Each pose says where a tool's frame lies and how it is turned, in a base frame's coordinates. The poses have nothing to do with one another.
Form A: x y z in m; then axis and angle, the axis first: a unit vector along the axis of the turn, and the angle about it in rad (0 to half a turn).
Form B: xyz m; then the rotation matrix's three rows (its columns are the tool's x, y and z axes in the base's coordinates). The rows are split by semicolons. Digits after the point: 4 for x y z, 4 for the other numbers.
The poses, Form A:
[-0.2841 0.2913 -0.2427 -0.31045 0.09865 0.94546 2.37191]
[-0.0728 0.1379 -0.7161 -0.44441 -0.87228 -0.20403 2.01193]
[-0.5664 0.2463 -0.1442 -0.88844 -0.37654 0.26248 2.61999]
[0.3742 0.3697 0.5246 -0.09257 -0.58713 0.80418 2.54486]
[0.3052 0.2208 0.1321 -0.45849 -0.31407 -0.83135 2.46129]
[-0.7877 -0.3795 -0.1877 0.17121 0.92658 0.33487 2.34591]
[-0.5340 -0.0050 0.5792 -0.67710 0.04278 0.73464 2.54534]
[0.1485 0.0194 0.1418 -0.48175 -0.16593 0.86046 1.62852]
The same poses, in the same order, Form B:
-0.2841 0.2913 -0.2427; -0.5525 -0.7106 -0.4356; 0.6053 -0.7014 0.3763; -0.5730 -0.0558 0.8177
-0.0728 0.1379 -0.7161; -0.1451 0.7377 -0.6594; 0.3687 0.6588 0.6558; 0.9182 -0.1479 -0.3676
-0.5664 0.2463 -0.1442; 0.6067 0.4938 -0.6230; 0.7554 -0.6023 0.2582; -0.2478 -0.6272 -0.7384
0.3742 0.3697 0.5246; -0.8115 -0.3526 -0.4660; 0.5512 -0.1973 -0.8107; 0.1939 -0.9147 0.3545
0.3052 0.2208 0.1321; -0.4038 0.7789 0.4799; -0.2670 -0.6021 0.7525; 0.8750 0.1757 0.4510
-0.7877 -0.3795 -0.1877; -0.6500 0.0304 0.7593; 0.5089 0.7596 0.4051; -0.5644 0.6497 -0.5092
-0.5340 -0.0050 0.5792; 0.0104 -0.4655 -0.8850; 0.3596 -0.8241 0.4377; -0.9330 -0.3228 0.1588
0.1485 0.0194 0.1418; 0.1878 -0.7745 -0.6041; 0.9436 -0.0286 0.3299; -0.2728 -0.6320 0.7254

